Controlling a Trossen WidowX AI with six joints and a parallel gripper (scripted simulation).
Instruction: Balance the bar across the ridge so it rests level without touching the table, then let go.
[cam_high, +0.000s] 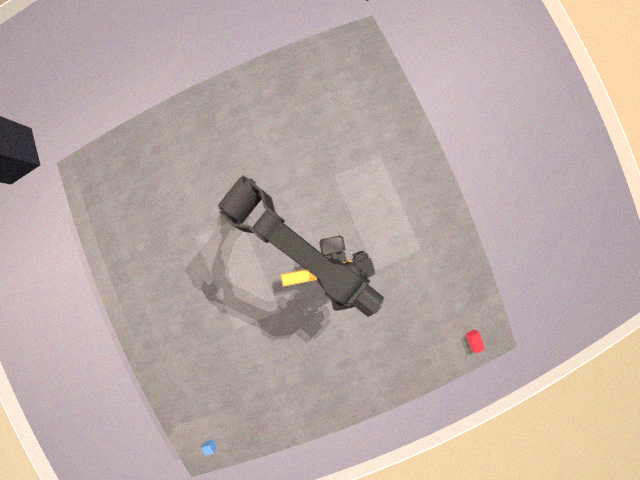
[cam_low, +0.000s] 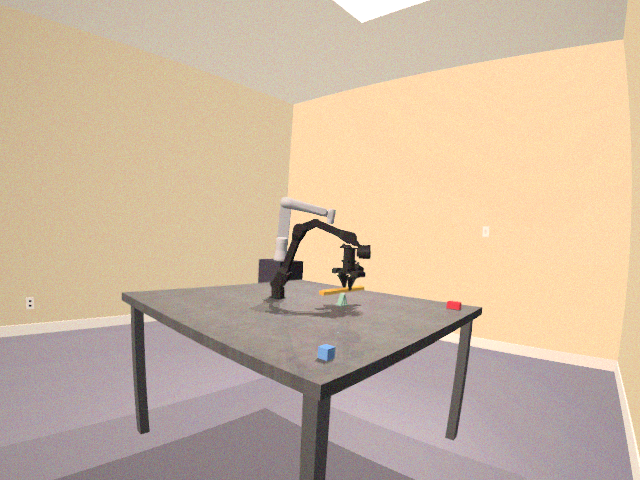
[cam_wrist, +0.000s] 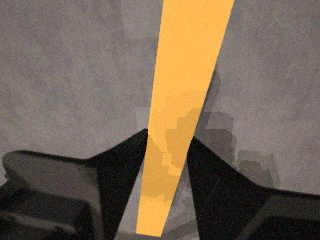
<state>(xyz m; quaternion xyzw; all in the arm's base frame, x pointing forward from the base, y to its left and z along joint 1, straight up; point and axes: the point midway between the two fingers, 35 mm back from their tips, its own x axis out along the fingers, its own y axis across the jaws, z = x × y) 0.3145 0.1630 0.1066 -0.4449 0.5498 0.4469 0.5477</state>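
My gripper tip is 3 cm to the left of the orange bar and 1 cm past it. Round my gripper tip: small blue cube: 66 cm to the right, 43 cm ahead, 6 cm below; red block: 43 cm ahead, 34 cm to the left, 6 cm below.
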